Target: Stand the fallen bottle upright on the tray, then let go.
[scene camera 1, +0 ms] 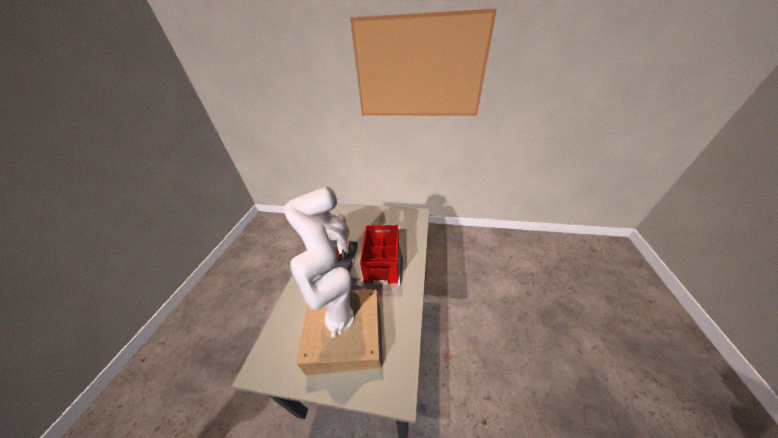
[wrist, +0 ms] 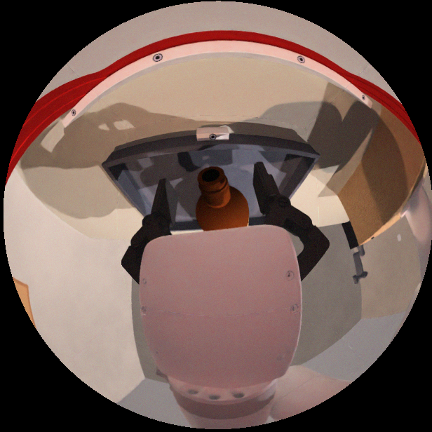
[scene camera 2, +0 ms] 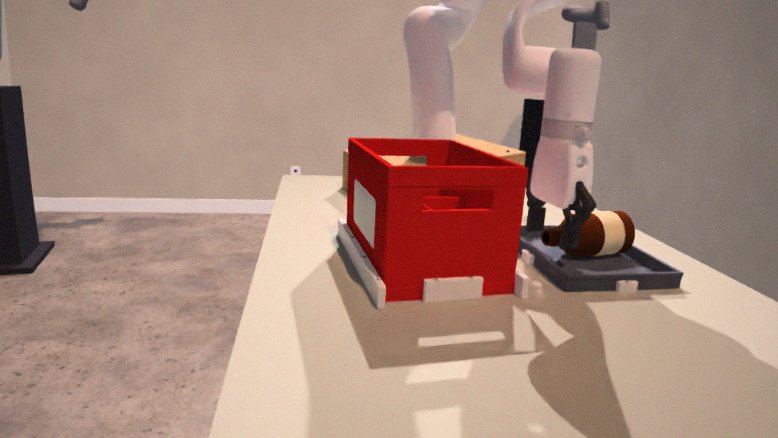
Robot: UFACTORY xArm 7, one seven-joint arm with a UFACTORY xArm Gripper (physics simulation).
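Pixels of known places: gripper, fingertip midpoint: [scene camera 1: 346,255] [scene camera 2: 550,239]; arm's base, link origin: [scene camera 1: 339,318].
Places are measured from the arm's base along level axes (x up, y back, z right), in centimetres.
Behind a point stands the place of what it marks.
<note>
The brown bottle [scene camera 2: 593,235] {x -6.4, y -45.7, z -8.1 cm} [wrist: 222,211] with a cream label lies on its side on the dark grey tray [scene camera 2: 593,281] {x -10.1, y -54.7, z -1.5 cm} [wrist: 260,141]. Its neck points toward the crate. My gripper [scene camera 2: 553,230] {x -7.8, y -42.5, z -2.3 cm} [wrist: 211,178] is open and low over the tray, with one finger on each side of the bottle's neck and shoulder. Nothing is held between the fingers. In the wrist view the gripper's housing hides the bottle's label and base. In scene camera 1 the arm hides much of the bottle and tray.
A red crate [scene camera 1: 380,273] {x -3.1, y -24.7, z 17.9 cm} [scene camera 2: 451,244] {x -4.2, y -51.9, z 20.0 cm} with compartments stands beside the tray, on the side the neck points to. White blocks [scene camera 2: 452,288] {x -9.8, y -53.0, z 19.9 cm} line its foot, and a small white block [scene camera 2: 626,286] {x -10.7, y -56.4, z -6.2 cm} [wrist: 212,133] sits against the tray. The arm stands on a wooden base [scene camera 1: 362,348] {x -1.3, y 12.7, z 10.7 cm}.
</note>
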